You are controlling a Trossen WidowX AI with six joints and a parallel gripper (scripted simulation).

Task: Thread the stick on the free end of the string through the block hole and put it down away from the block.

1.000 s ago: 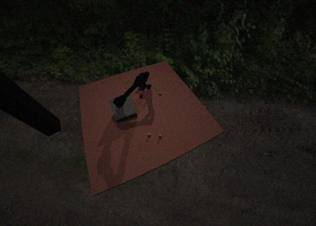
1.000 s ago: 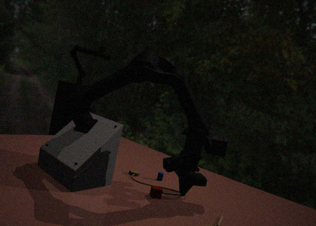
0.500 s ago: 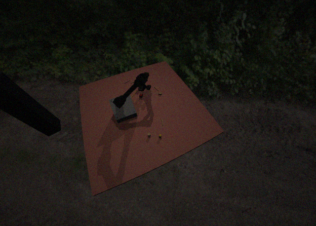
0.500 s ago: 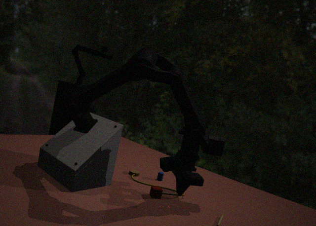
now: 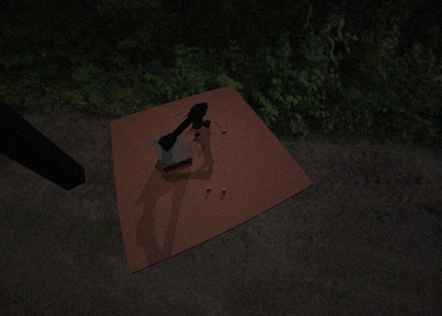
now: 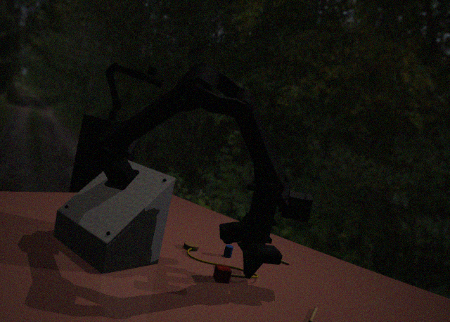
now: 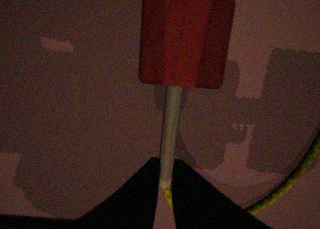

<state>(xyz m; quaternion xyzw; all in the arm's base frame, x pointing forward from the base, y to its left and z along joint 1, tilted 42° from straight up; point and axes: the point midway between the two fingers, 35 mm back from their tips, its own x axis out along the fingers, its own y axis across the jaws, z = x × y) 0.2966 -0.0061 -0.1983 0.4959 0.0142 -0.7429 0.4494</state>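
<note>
Right now the small red block is 4 cm behind my gripper tip and 4 cm to the right of it. From my gripper tip the other things lie so: thin wooden stick: 1 cm behind, 1 cm to the right; then flat piece: 20 cm behind, 6 cm to the left, 1 cm below.
</note>
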